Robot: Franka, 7 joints.
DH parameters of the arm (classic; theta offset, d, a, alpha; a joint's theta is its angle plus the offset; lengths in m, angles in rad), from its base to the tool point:
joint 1: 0 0.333 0 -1.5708
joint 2: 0 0 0 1.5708
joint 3: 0 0.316 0.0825 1.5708
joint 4: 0 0 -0.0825 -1.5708
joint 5: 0 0.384 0 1.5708
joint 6: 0 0 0.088 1.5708
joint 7: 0 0.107 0 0
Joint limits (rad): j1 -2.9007..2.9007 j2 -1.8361..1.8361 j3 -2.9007..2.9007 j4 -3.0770..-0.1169 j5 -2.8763..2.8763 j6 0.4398..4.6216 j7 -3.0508..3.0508
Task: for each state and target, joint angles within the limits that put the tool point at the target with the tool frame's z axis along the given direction. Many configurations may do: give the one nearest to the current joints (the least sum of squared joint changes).
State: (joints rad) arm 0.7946 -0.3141 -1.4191 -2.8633 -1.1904 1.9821 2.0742
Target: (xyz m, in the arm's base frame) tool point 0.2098 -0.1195 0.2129 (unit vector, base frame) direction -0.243 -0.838 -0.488
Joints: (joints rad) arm 0.6261 -0.5549 -0.9906 -3.0733 -1.5546 1.6222 2.0742
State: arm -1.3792 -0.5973 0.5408 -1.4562 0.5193 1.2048 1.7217
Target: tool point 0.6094 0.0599 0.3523 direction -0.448 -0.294 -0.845
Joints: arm -2.0269 -1.2452 1.5668 -1.5558 0.7477 1.2811 1.7217
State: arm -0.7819 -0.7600 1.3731 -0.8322 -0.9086 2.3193 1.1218
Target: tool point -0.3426 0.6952 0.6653 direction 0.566 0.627 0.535
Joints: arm -0.6609 -1.1316 1.6195 -0.6278 -0.7772 2.2376 1.1218
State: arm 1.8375 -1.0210 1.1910 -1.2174 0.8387 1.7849 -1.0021
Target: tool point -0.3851 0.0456 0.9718 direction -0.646 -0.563 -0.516
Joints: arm 1.7534 -0.2539 0.6912 -1.0114 1.2032 1.4012 -1.0021
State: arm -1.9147 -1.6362 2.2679 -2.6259 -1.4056 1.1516 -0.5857
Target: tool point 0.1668 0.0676 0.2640 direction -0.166 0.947 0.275
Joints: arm -1.1220 -1.6663 2.6136 -3.0752 -1.2819 0.4398 -0.5857
